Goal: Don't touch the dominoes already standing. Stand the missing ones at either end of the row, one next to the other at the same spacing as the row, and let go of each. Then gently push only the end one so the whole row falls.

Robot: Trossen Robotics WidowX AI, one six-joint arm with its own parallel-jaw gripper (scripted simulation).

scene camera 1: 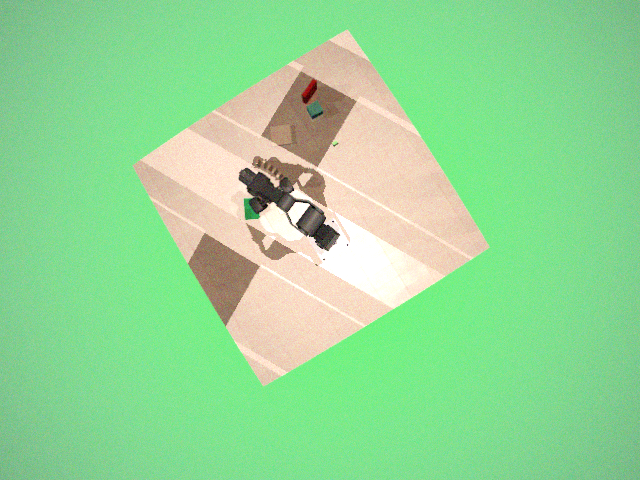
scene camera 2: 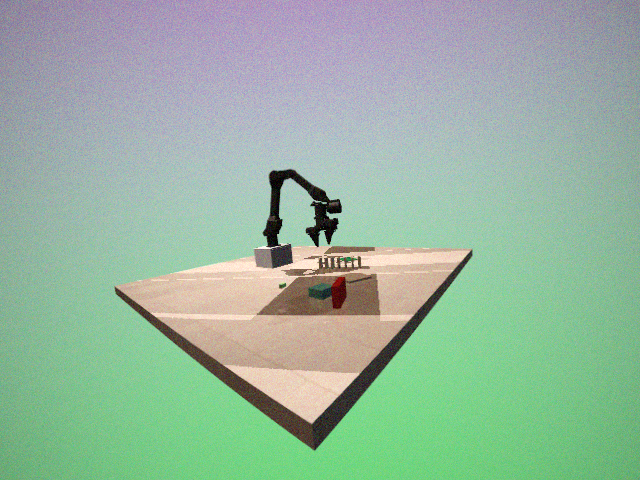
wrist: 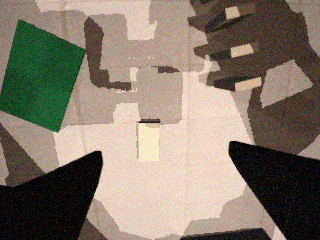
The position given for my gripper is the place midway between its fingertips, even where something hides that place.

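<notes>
Wrist view: my gripper (wrist: 167, 152), open and holding nothing; a pale domino (wrist: 149, 131) also visible.
</notes>
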